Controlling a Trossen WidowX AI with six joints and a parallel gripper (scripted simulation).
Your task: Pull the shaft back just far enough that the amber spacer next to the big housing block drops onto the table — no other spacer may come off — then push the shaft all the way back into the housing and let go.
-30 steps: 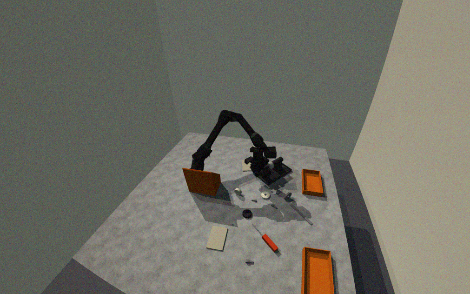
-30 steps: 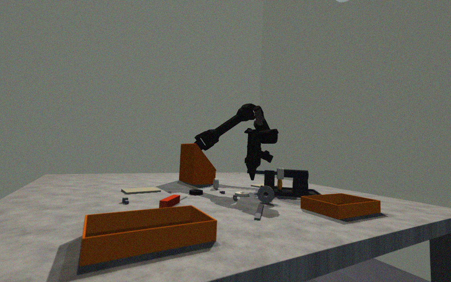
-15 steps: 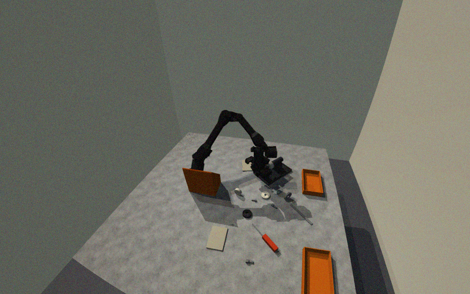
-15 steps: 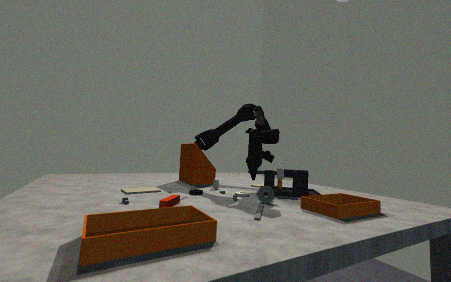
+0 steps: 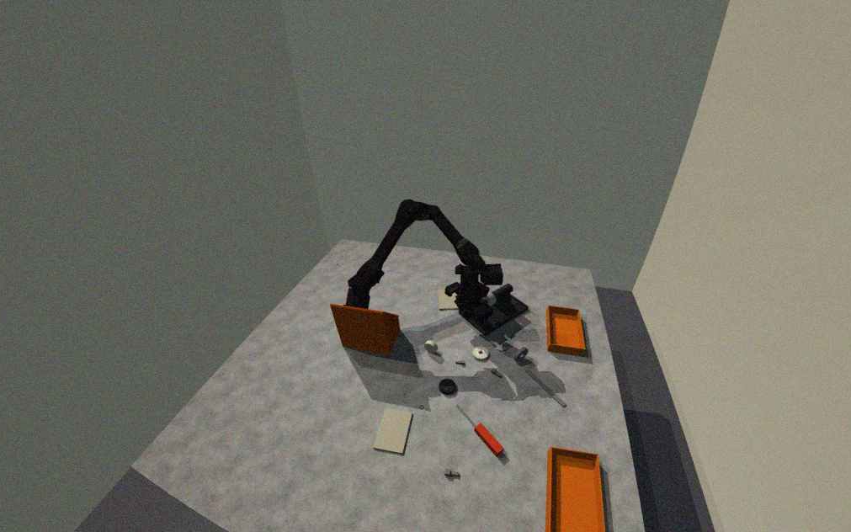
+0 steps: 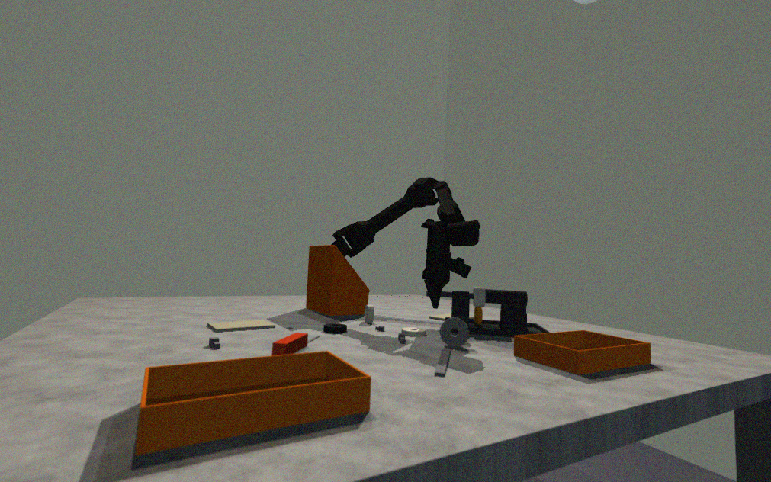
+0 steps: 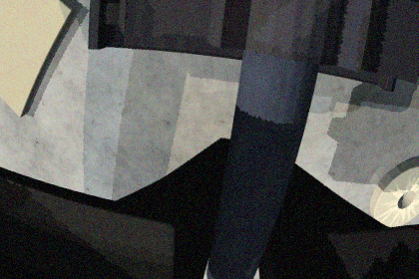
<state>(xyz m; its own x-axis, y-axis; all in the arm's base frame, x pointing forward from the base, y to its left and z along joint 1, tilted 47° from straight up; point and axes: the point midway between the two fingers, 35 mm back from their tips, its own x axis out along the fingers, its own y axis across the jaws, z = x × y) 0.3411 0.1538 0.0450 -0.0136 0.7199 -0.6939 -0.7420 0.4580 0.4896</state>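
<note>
The dark shaft is 5 cm to the left of my gripper tip, 4 cm ahead of it and 4 cm above it. Round my gripper tip: amber spacer: 11 cm to the left, 4 cm ahead, 1 cm below; white spacer: 8 cm to the left, 7 cm ahead, 3 cm above; white ring: 11 cm to the right, 6 cm ahead, 4 cm below.
</note>
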